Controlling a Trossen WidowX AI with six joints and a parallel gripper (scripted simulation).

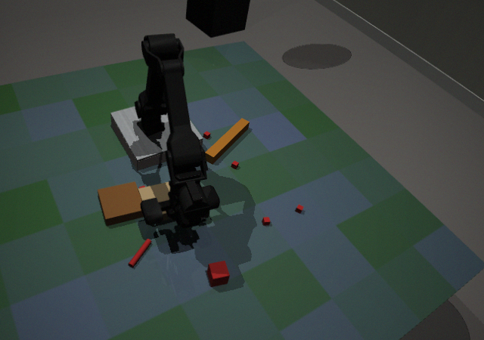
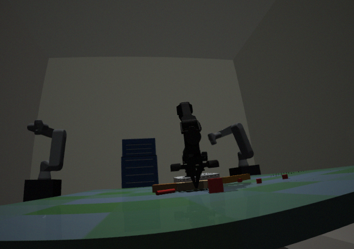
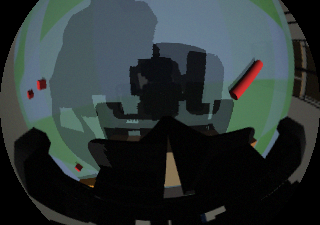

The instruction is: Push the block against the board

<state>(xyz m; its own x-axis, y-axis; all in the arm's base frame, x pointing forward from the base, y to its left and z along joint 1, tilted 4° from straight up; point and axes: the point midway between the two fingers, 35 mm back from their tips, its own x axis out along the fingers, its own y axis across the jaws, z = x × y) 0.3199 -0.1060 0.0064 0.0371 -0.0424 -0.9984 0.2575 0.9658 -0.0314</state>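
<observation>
My gripper tip is 7 cm past the tan flat slab, 2 cm to the right of it and 1 cm below it. Also, from my gripper tip: brown square block: 13 cm behind, 9 cm to the right, 1 cm above; then red rod: 13 cm to the right, 2 cm ahead; then long orange bar: 31 cm to the left, 18 cm behind, 1 cm above.
</observation>
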